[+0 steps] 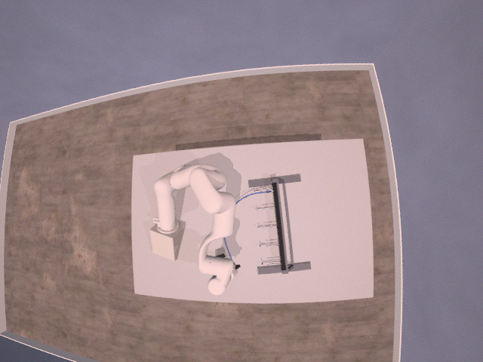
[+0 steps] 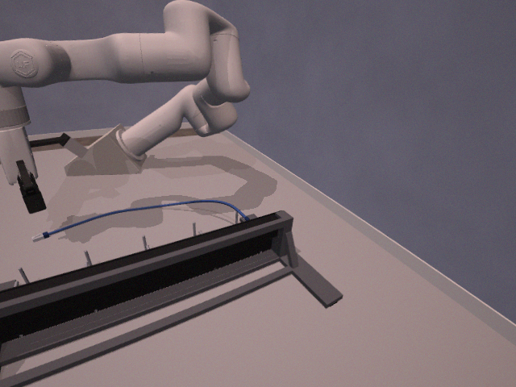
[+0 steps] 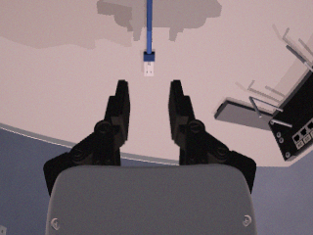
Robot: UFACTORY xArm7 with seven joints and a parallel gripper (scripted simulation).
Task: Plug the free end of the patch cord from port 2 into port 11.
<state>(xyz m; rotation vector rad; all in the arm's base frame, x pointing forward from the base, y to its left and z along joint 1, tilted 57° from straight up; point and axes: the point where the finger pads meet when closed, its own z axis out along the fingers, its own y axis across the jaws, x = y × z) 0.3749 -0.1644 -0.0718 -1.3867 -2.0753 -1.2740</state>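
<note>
My gripper is now 10 mm short of the plug, 20 mm to the left of it and 90 mm above it.
</note>
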